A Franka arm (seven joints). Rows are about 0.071 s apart.
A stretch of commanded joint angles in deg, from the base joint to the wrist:
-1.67, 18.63, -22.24, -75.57, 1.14, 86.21, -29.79
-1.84, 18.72, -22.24, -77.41, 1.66, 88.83, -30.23
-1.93, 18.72, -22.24, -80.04, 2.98, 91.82, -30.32
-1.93, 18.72, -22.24, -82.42, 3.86, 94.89, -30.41
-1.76, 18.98, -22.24, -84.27, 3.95, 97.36, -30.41
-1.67, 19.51, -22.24, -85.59, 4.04, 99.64, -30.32
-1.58, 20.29, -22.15, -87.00, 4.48, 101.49, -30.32
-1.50, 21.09, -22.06, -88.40, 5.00, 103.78, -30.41
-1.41, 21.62, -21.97, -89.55, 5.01, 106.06, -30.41
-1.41, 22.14, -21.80, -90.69, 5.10, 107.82, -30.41
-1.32, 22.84, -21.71, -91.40, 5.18, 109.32, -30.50
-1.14, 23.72, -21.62, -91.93, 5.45, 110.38, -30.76
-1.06, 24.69, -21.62, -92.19, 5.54, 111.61, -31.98
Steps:
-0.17, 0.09, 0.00, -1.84, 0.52, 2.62, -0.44
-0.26, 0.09, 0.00, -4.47, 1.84, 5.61, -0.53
-0.26, 0.09, 0.00, -6.85, 2.72, 8.68, -0.62
-0.09, 0.35, 0.00, -8.70, 2.81, 11.15, -0.62
0.00, 0.88, 0.00, -10.02, 2.90, 13.43, -0.53
0.09, 1.66, 0.09, -11.43, 3.34, 15.28, -0.53
0.17, 2.46, 0.18, -12.83, 3.86, 17.57, -0.62
0.26, 2.99, 0.27, -13.98, 3.87, 19.85, -0.62
0.26, 3.51, 0.44, -15.12, 3.96, 21.61, -0.62
0.35, 4.21, 0.53, -15.83, 4.04, 23.11, -0.71
0.53, 5.09, 0.62, -16.36, 4.31, 24.17, -0.97
0.61, 6.06, 0.62, -16.62, 4.40, 25.40, -2.19

